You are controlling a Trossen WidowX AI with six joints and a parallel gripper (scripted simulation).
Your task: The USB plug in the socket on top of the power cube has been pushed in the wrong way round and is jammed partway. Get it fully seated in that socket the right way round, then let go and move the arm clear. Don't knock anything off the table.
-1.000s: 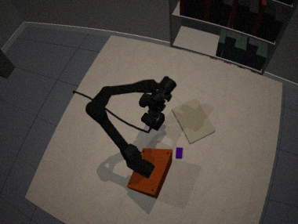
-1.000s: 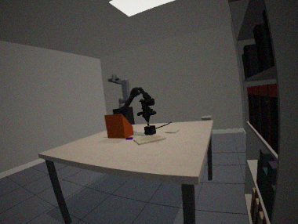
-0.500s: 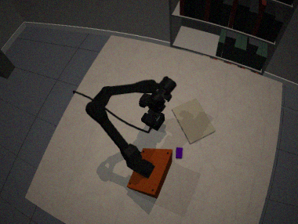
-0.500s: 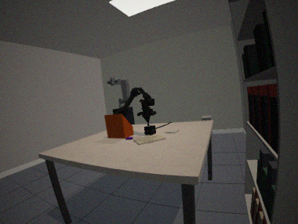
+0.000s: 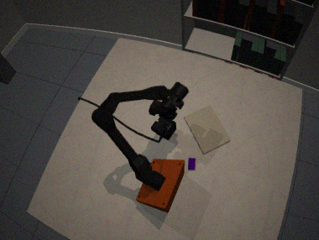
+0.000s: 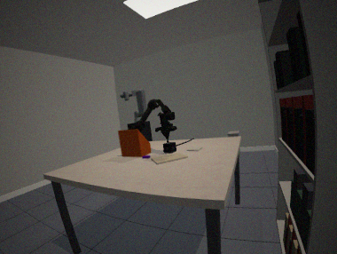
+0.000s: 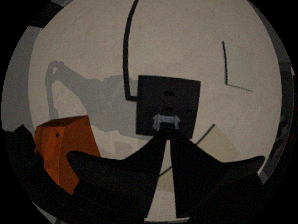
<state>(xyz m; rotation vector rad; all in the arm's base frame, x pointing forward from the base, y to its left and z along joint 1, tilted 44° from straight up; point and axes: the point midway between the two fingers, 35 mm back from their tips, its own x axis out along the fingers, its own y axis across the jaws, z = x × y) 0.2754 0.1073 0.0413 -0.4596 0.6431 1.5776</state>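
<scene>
Now: gripper tip 20 mm above the grey USB plug. Round my gripper tip: flat beige pad: 170 mm to the right, 110 mm below, 100 mm ahead; then small purple block: 180 mm to the right, 110 mm below, 100 mm behind; then USB socket: 40 mm below.
</scene>
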